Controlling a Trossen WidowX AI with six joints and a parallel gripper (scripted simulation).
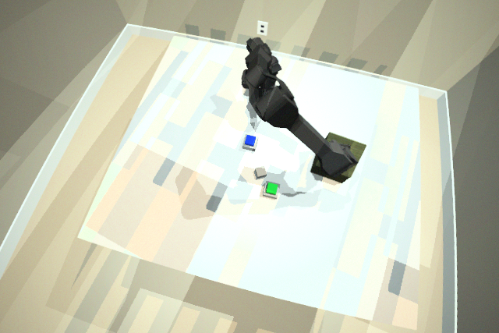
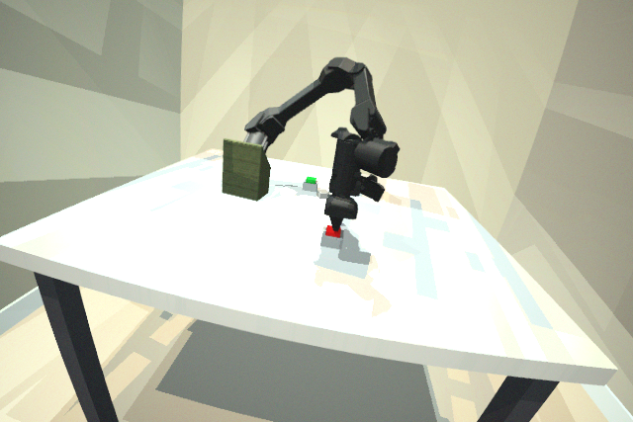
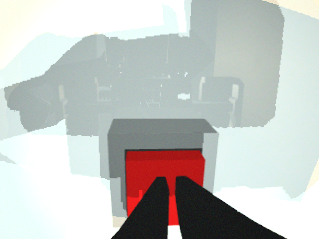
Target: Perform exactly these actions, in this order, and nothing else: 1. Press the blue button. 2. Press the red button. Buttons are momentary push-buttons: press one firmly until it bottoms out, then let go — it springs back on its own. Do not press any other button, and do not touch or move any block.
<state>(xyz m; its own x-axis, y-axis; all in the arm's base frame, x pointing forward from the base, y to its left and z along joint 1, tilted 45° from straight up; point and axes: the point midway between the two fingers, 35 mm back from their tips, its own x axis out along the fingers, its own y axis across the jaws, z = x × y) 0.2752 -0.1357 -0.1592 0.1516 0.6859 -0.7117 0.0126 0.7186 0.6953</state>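
My gripper tip is 1 cm above the red button. The rest, counted from my gripper tip: blue button: 1 cm ahead, 19 cm to the left; green button: 9 cm behind, 34 cm to the left; small grey block: 5 cm behind, 28 cm to the left, 3 cm below.
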